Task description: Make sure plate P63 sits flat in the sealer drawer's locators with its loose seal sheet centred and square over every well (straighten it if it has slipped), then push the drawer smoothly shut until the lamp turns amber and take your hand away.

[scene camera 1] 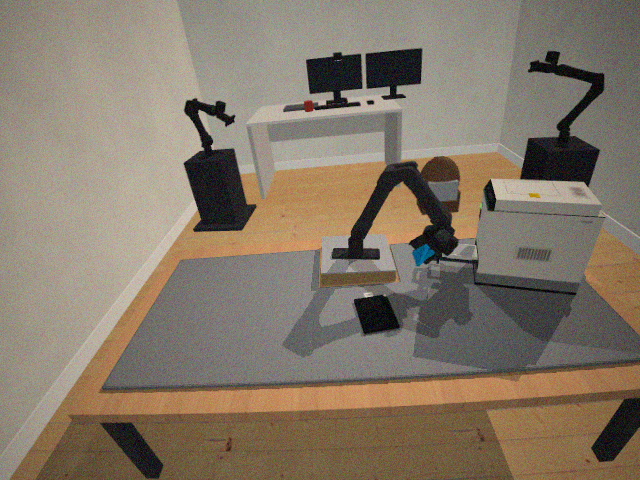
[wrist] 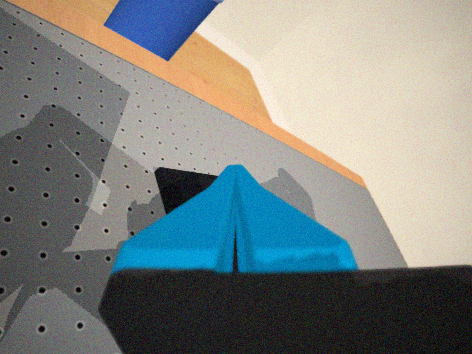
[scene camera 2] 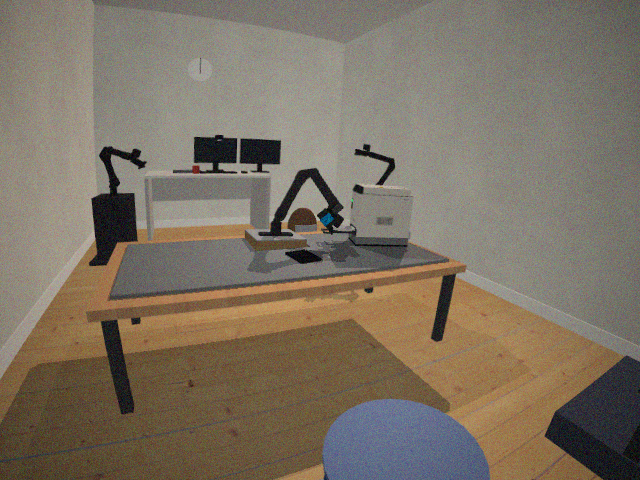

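Observation:
The gripper [wrist: 235,177] shut, holding nothing. Black pad [wrist: 197,182] in view.

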